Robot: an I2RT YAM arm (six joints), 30 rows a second.
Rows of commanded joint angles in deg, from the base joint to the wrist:
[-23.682, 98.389, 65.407, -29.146, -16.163, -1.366]
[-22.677, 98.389, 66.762, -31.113, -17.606, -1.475]
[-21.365, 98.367, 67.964, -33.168, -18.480, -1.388]
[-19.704, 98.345, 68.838, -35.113, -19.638, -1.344]
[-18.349, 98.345, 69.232, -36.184, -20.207, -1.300]
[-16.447, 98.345, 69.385, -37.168, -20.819, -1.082]
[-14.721, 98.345, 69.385, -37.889, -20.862, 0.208]
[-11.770, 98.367, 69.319, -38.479, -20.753, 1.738]
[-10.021, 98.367, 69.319, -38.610, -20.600, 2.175]
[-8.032, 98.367, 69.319, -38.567, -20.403, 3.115]
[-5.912, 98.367, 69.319, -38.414, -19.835, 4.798]
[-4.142, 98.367, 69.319, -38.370, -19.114, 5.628]
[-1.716, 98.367, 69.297, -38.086, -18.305, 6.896]
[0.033, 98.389, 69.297, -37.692, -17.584, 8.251]
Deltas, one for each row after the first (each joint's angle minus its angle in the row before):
[1.005, 0.000, 1.355, -1.967, -1.443, -0.109]
[1.312, -0.022, 1.202, -2.055, -0.874, 0.087]
[1.661, -0.022, 0.874, -1.945, -1.158, 0.044]
[1.355, 0.000, 0.394, -1.071, -0.569, 0.044]
[1.902, 0.000, 0.153, -0.984, -0.612, 0.218]
[1.726, 0.000, 0.000, -0.721, -0.043, 1.290]
[2.951, 0.022, -0.066, -0.590, 0.109, 1.530]
[1.749, 0.000, 0.000, -0.131, 0.153, 0.437]
[1.989, 0.000, 0.000, 0.043, 0.197, 0.940]
[2.120, 0.000, 0.000, 0.153, 0.568, 1.683]
[1.770, 0.000, 0.000, 0.044, 0.721, 0.830]
[2.426, 0.000, -0.022, 0.284, 0.809, 1.268]
[1.749, 0.022, 0.000, 0.394, 0.721, 1.355]

